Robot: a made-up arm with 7 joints. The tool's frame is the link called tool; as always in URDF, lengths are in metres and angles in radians. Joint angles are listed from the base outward.
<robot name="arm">
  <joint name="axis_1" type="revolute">
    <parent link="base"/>
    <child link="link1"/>
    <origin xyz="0 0.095 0" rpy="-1.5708 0 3.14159"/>
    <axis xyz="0 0 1"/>
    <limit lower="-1.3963" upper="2"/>
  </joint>
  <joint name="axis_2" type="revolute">
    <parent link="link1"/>
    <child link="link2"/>
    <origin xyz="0 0 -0.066" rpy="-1.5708 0 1.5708"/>
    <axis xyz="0 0 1"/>
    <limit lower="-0.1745" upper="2"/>
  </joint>
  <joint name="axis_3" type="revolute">
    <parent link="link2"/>
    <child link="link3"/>
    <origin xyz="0.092 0 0" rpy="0 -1.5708 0"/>
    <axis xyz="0 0 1"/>
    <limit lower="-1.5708" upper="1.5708"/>
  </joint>
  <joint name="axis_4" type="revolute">
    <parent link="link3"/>
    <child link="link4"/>
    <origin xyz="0 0 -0.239" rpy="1.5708 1.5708 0"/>
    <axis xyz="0 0 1"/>
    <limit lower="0" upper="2.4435"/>
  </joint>
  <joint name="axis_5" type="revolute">
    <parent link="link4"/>
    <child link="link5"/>
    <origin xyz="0.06 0 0" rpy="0 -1.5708 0"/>
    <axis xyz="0 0 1"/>
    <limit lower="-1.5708" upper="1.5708"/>
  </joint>
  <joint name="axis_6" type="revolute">
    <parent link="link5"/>
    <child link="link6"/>
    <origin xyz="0 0 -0.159" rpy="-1.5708 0 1.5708"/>
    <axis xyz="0 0 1"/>
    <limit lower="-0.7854" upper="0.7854"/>
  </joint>
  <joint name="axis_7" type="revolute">
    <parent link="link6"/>
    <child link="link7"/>
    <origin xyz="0 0 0" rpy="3.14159 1.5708 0"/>
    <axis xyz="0 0 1"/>
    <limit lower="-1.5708" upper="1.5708"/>
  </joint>
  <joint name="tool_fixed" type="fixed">
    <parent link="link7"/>
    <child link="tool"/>
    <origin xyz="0 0 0" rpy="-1.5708 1.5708 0"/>
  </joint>
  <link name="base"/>
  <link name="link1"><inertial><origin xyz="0.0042 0.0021 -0.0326"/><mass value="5.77"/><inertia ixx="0.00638" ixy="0" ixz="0" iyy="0.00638" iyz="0" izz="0.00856"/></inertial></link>
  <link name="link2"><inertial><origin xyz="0.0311 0.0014 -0.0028"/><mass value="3.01"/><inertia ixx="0.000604" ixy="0" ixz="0" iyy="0.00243" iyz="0" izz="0.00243"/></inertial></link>
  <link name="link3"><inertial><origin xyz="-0.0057 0.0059 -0.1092"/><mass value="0.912"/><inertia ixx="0.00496" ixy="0" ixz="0" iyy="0.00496" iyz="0" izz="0.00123"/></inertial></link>
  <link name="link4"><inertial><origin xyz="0.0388 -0.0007 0.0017"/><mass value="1.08"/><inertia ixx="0.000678" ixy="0" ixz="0" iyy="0.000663" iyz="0" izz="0.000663"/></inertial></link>
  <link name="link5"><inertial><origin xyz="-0.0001 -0.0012 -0.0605"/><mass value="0.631"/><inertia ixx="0.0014" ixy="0" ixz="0" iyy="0.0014" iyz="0" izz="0.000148"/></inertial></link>
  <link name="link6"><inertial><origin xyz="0.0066 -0.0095 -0.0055"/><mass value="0.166"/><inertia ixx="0.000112" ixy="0" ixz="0" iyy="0.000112" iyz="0" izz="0.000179"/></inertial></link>
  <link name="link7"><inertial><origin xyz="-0.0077 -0.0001 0.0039"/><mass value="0.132"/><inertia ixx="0.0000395" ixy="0" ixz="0" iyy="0.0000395" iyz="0" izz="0.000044"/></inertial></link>
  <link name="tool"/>
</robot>
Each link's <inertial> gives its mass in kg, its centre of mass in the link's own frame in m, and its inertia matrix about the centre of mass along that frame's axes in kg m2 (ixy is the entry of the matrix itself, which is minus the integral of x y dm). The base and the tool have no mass. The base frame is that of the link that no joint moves.
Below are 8 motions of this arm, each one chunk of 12 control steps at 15 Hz.
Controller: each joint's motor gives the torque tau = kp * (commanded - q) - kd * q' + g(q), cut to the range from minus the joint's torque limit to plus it. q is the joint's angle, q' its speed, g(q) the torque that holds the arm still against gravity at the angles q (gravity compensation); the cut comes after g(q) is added. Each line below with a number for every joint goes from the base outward.
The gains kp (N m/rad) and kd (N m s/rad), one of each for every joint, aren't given. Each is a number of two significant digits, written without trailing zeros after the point. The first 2 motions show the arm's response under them.
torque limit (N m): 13 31 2.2 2.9 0.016 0.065 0.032
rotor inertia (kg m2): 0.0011 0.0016 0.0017 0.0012 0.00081 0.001 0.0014
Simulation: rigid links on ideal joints. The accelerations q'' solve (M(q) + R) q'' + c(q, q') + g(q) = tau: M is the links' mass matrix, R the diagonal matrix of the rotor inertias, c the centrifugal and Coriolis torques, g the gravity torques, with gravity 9.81 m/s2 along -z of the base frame. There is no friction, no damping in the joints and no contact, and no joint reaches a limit. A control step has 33 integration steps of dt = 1/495 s. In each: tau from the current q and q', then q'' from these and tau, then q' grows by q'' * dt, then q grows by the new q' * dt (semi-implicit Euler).
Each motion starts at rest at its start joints. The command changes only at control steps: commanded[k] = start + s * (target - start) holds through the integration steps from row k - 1 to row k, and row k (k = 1, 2, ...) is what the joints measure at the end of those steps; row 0 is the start. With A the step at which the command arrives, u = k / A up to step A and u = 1 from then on. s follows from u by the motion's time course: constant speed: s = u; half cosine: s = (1 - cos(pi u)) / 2; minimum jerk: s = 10 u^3 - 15 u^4 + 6 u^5; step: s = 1 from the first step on.
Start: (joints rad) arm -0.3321 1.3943 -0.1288 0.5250 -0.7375 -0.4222 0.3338
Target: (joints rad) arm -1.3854 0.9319 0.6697 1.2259 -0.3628 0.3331 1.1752
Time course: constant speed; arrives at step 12
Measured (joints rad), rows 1 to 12:
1: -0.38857 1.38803 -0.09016 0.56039 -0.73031 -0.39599 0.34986
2: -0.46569 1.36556 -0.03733 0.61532 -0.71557 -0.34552 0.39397
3: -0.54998 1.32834 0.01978 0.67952 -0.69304 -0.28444 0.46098
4: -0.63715 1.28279 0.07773 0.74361 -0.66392 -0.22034 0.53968
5: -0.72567 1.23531 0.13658 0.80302 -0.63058 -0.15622 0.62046
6: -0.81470 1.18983 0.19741 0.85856 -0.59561 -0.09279 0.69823
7: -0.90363 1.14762 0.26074 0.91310 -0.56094 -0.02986 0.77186
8: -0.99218 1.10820 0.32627 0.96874 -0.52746 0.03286 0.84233
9: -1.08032 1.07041 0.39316 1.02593 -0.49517 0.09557 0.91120
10: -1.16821 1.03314 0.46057 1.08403 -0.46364 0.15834 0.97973
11: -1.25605 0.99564 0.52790 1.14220 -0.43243 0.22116 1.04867
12: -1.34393 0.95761 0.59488 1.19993 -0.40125 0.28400 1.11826
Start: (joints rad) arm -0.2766 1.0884 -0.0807 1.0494 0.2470 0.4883 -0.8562
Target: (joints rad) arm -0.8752 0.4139 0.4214 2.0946 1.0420 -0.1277 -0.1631
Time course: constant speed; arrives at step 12
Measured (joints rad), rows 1 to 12:
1: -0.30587 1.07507 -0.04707 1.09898 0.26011 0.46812 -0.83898
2: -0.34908 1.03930 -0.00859 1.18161 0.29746 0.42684 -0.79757
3: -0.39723 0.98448 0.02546 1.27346 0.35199 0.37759 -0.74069
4: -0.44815 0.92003 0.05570 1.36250 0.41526 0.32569 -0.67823
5: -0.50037 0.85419 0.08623 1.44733 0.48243 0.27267 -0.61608
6: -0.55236 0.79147 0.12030 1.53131 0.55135 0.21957 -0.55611
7: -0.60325 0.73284 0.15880 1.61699 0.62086 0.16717 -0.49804
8: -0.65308 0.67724 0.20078 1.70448 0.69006 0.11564 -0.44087
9: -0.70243 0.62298 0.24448 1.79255 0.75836 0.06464 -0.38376
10: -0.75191 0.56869 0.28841 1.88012 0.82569 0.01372 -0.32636
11: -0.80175 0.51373 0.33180 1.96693 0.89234 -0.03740 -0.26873
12: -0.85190 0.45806 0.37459 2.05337 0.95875 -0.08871 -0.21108
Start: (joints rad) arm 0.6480 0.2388 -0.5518 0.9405 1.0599 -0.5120 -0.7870
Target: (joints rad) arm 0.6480 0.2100 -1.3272 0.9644 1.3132 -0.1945 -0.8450
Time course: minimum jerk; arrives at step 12
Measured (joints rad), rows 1 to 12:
1: 0.64811 0.23893 -0.55352 0.94053 1.06028 -0.51125 -0.78702
2: 0.64872 0.23957 -0.56491 0.94076 1.06288 -0.50617 -0.78727
3: 0.64995 0.24043 -0.59514 0.94163 1.07026 -0.49228 -0.78834
4: 0.65148 0.24046 -0.64991 0.94354 1.08467 -0.46715 -0.79108
5: 0.65284 0.23849 -0.72968 0.94670 1.10731 -0.43129 -0.79613
6: 0.65351 0.23391 -0.82957 0.95104 1.13770 -0.38762 -0.80360
7: 0.65302 0.22706 -0.94060 0.95620 1.17355 -0.34056 -0.81294
8: 0.65112 0.21914 -1.05142 0.96154 1.21110 -0.29511 -0.82310
9: 0.64796 0.21176 -1.15058 0.96613 1.24608 -0.25598 -0.83276
10: 0.64426 0.20638 -1.22875 0.96907 1.27472 -0.22671 -0.84071
11: 0.64113 0.20375 -1.28102 0.96987 1.29479 -0.20876 -0.84608
12: 0.63979 0.20373 -1.30915 0.96875 1.30637 -0.20056 -0.84859

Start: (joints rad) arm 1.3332 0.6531 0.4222 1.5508 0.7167 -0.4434 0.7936
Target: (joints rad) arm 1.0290 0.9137 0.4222 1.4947 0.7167 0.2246 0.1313
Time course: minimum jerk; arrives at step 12
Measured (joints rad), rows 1 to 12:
1: 1.33250 0.65354 0.42188 1.55087 0.71683 -0.44199 0.79284
2: 1.32759 0.65669 0.42017 1.55106 0.71766 -0.43219 0.78697
3: 1.31342 0.66592 0.41724 1.55019 0.71943 -0.40467 0.76771
4: 1.28687 0.68380 0.41446 1.54623 0.72163 -0.35371 0.72669
5: 1.24839 0.71093 0.41314 1.53798 0.72331 -0.27955 0.65973
6: 1.20173 0.74570 0.41381 1.52615 0.72375 -0.18779 0.56917
7: 1.15269 0.78489 0.41628 1.51308 0.72278 -0.08762 0.46352
8: 1.10745 0.82443 0.41997 1.50157 0.72070 0.01021 0.35525
9: 1.07106 0.86013 0.42408 1.49370 0.71795 0.09542 0.25765
10: 1.04642 0.88840 0.42783 1.49018 0.71504 0.16008 0.18174
11: 1.03368 0.90704 0.43049 1.49035 0.71252 0.20053 0.13367
12: 1.02991 0.91616 0.43134 1.49267 0.71104 0.21922 0.11292

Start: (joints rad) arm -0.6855 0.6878 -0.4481 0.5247 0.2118 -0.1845 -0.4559
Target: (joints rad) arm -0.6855 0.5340 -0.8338 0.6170 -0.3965 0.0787 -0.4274
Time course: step
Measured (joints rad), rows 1 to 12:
1: -0.67928 0.66720 -0.60861 0.54154 0.21045 -0.08403 -0.44697
2: -0.68201 0.60781 -0.71648 0.57947 0.12793 0.02365 -0.43224
3: -0.68700 0.54926 -0.78200 0.62003 -0.02733 0.07023 -0.42223
4: -0.68962 0.51139 -0.81912 0.64795 -0.20677 0.08514 -0.41937
5: -0.68911 0.49744 -0.83620 0.65610 -0.33894 0.08828 -0.42139
6: -0.68702 0.50134 -0.84058 0.64800 -0.41092 0.08687 -0.42473
7: -0.68524 0.51403 -0.83869 0.63273 -0.43301 0.08361 -0.42709
8: -0.68466 0.52760 -0.83521 0.61846 -0.42899 0.08021 -0.42802
9: -0.68510 0.53730 -0.83257 0.60949 -0.41670 0.07776 -0.42808
10: -0.68583 0.54166 -0.83148 0.60653 -0.40550 0.07664 -0.42787
11: -0.68627 0.54161 -0.83162 0.60810 -0.39845 0.07666 -0.42768
12: -0.68622 0.53909 -0.83238 0.61192 -0.39528 0.07733 -0.42757

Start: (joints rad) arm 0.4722 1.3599 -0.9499 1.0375 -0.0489 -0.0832 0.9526
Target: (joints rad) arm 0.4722 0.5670 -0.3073 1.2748 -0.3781 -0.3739 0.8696
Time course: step
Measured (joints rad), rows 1 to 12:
1: 0.47832 1.14648 -0.60284 0.91510 -0.17221 -0.20731 0.92595
2: 0.48333 0.85434 -0.43255 1.01790 -0.28471 -0.31898 0.87461
3: 0.47441 0.61904 -0.44053 1.19006 -0.33272 -0.36151 0.86524
4: 0.47584 0.50023 -0.57440 1.29765 -0.33303 -0.36916 0.88097
5: 0.47453 0.46978 -0.69306 1.34314 -0.33049 -0.36993 0.90077
6: 0.46064 0.47991 -0.67662 1.33366 -0.34036 -0.37220 0.91470
7: 0.44955 0.50515 -0.52818 1.29333 -0.35420 -0.37349 0.91705
8: 0.46033 0.54408 -0.41280 1.25823 -0.36283 -0.37301 0.89957
9: 0.47419 0.57568 -0.34123 1.25195 -0.37297 -0.37332 0.87587
10: 0.48191 0.59045 -0.30441 1.26397 -0.38226 -0.37397 0.85785
11: 0.48290 0.59034 -0.29237 1.27560 -0.38745 -0.37436 0.85053
12: 0.47955 0.58235 -0.29431 1.27946 -0.38776 -0.37434 0.85275

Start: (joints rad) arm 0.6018 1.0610 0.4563 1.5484 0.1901 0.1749 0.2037
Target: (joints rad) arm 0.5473 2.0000 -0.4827 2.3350 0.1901 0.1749 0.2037
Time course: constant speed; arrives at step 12
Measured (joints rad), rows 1 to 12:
1: 0.59464 1.08692 0.41049 1.57172 0.19729 0.17369 0.20156
2: 0.58904 1.14224 0.34457 1.62974 0.20314 0.17310 0.20101
3: 0.58690 1.21804 0.27773 1.70471 0.20376 0.17375 0.20265
4: 0.58535 1.30311 0.21241 1.77941 0.20001 0.17477 0.20476
5: 0.58268 1.38866 0.14471 1.84846 0.19427 0.17545 0.20590
6: 0.57863 1.47073 0.07203 1.91410 0.18892 0.17570 0.20598
7: 0.57363 1.54928 -0.00517 1.97918 0.18536 0.17569 0.20565
8: 0.56829 1.62590 -0.08489 2.04467 0.18383 0.17556 0.20547
9: 0.56308 1.70220 -0.16524 2.11029 0.18378 0.17539 0.20557
10: 0.55818 1.77904 -0.24515 2.17571 0.18441 0.17520 0.20580
11: 0.55353 1.85656 -0.32442 2.24089 0.18509 0.17501 0.20595
12: 0.54903 1.93454 -0.40324 2.30599 0.18549 0.17484 0.20595

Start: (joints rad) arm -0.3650 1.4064 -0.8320 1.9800 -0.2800 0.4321 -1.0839
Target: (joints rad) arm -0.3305 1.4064 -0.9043 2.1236 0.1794 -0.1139 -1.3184
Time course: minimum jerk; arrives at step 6
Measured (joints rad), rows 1 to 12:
1: -0.36417 1.40643 -0.83321 1.98220 -0.27688 0.42368 -1.08593
2: -0.35983 1.40658 -0.83977 1.99564 -0.25609 0.37479 -1.09934
3: -0.35161 1.40670 -0.85313 2.02765 -0.20482 0.26669 -1.13523
4: -0.34217 1.40661 -0.87024 2.07179 -0.11503 0.12221 -1.19335
5: -0.33516 1.40640 -0.88557 2.11037 -0.00058 -0.00603 -1.25792
6: -0.33221 1.40630 -0.89519 2.12910 0.09986 -0.07910 -1.30779
7: -0.33128 1.40626 -0.90022 2.13052 0.16385 -0.10615 -1.33296
8: -0.33090 1.40621 -0.90260 2.12610 0.19260 -0.11315 -1.33765
9: -0.33069 1.40619 -0.90362 2.12311 0.19850 -0.11445 -1.33184
10: -0.33059 1.40623 -0.90403 2.12259 0.19408 -0.11443 -1.32397
11: -0.33053 1.40630 -0.90418 2.12314 0.18750 -0.11418 -1.31845
12: -0.33051 1.40637 -0.90423 2.12361 0.18241 -0.11397 -1.31615

